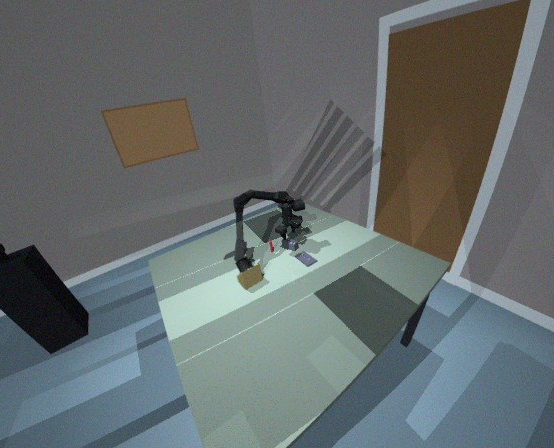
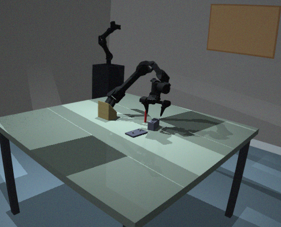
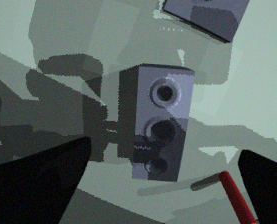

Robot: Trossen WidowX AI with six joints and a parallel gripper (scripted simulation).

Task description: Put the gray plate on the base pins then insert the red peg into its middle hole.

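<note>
Right now my gripper tip is 50 mm above the gray plate. From my gripper tip the other things lie so: red peg 100 mm behind, 60 mm to the left, 50 mm below; then base 150 mm to the right, 80 mm below, 20 mm behind.
</note>
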